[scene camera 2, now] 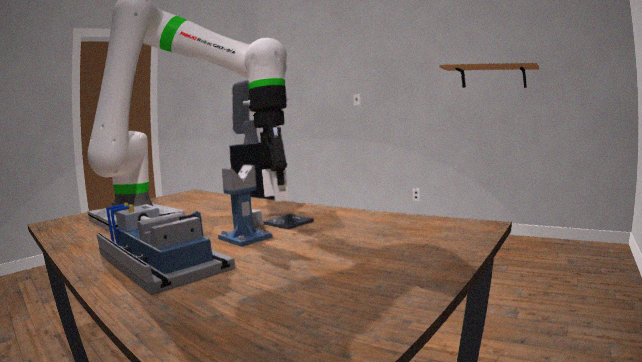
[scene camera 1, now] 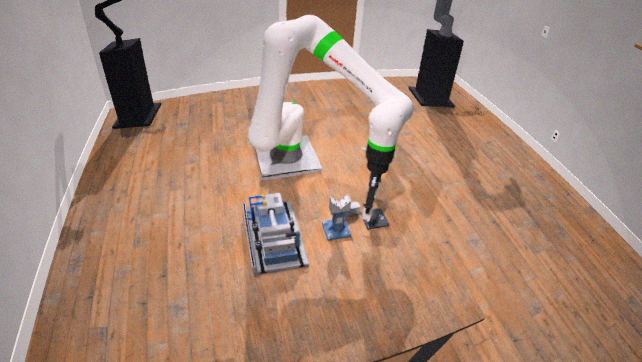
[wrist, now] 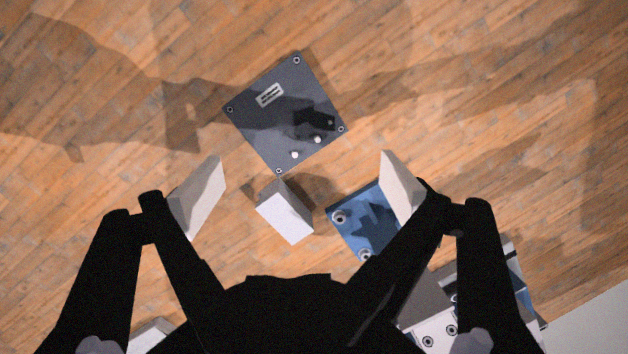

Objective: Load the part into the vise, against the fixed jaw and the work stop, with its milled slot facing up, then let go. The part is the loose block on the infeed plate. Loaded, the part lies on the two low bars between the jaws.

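Places are measured from the arm's base along level axes (x back, y right, z up), in metres.
Pixels of known places: gripper, between the fingertips: [scene camera 2: 275,198] [wrist: 301,169]; arm's base, origin of its link: [scene camera 1: 285,154].
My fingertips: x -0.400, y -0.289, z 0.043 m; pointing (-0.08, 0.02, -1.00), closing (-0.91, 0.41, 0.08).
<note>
Ahead of a thing's pixels: the offset from my fingertips to its top centre. "*": to the spot under its first point.
The part, a plain light grey block @(dx +0.045, dy +0.055, dz -0.031 m) [scene camera 1: 354,207] [scene camera 2: 257,217] [wrist: 285,217], stands on the table just off one corner of the dark infeed plate @(dx -0.003, dy -0.031, dz -0.060 m) [scene camera 1: 382,224] [scene camera 2: 289,221] [wrist: 250,120]. Its milled slot cannot be made out. My gripper [scene camera 1: 368,215] [scene camera 2: 276,185] [wrist: 301,169] is open and empty. Its pale finger pads are wide apart above the table, and in the wrist view the block lies between and below them. The blue and grey vise @(dx -0.062, dy +0.359, dz +0.031 m) [scene camera 1: 281,256] [scene camera 2: 180,256] stands to the left in both scene views. The low bars between its jaws are not clearly visible.
A blue stand with a grey V-shaped top [scene camera 1: 338,220] [scene camera 2: 241,207] stands between the vise and the infeed plate, close to the block. Its blue base @(* dx -0.010, dy +0.117, dz -0.058 m) [wrist: 350,227] shows beside the right finger in the wrist view. Blue bracketry [scene camera 2: 111,222] rises at the vise's far end.
</note>
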